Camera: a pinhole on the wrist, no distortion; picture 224 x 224 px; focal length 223.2 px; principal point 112.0 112.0 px. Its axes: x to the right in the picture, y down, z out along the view. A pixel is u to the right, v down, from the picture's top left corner.
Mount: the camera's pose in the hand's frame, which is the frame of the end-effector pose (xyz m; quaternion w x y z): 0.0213 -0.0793 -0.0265 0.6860 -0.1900 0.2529 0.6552
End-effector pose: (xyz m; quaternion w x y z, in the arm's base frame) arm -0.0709 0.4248 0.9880 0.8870 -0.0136 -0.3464 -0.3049
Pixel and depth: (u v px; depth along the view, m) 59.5 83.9 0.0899
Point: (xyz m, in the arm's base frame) -0.1061 0.3808 1.0488
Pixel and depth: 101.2 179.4 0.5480
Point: -0.2594 0.7675 1.3097
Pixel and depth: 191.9 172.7 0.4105
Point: -0.0736 0.7379 1.1813
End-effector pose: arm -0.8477 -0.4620 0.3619 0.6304 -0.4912 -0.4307 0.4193
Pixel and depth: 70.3 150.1 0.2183
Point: -1.0156 -0.4087 0.3688
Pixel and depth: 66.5 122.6 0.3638
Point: -1.1411 -0.3322 0.3361
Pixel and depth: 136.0 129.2 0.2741
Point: -1.0202 -0.3723 0.2854
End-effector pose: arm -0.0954 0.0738 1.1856 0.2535 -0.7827 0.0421 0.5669
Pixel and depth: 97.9 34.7 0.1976
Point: -0.1813 0.1376 1.0482
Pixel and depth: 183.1 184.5 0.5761
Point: -0.5749 -0.1657 1.0572
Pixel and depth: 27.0 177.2 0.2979
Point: -0.3603 0.1820 1.1503
